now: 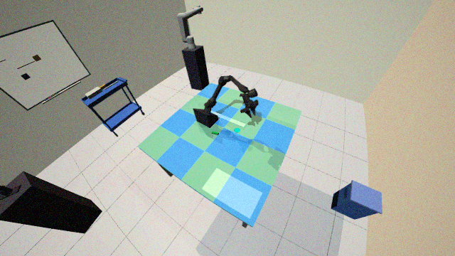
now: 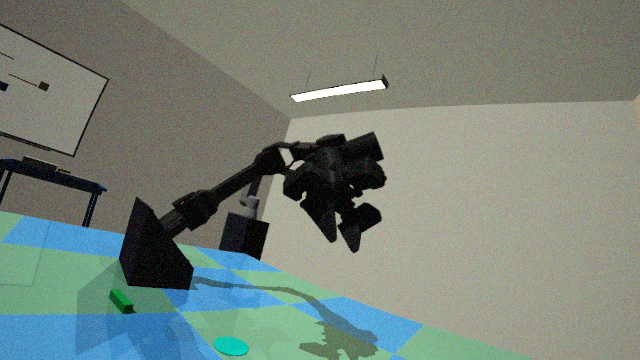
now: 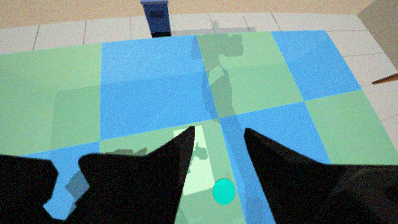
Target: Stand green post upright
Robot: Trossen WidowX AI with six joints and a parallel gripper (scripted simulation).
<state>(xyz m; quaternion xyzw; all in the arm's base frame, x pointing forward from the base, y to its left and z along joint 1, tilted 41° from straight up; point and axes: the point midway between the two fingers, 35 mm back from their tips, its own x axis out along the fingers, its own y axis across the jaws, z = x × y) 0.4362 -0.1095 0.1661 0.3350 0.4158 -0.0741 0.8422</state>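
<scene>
The green post lies 33 cm behind my gripper tip, 14 cm to the right of it and 21 cm below it. The rest, counted from my gripper tip: cyan circle 14 cm behind, 2 cm to the right, 22 cm below.
</scene>
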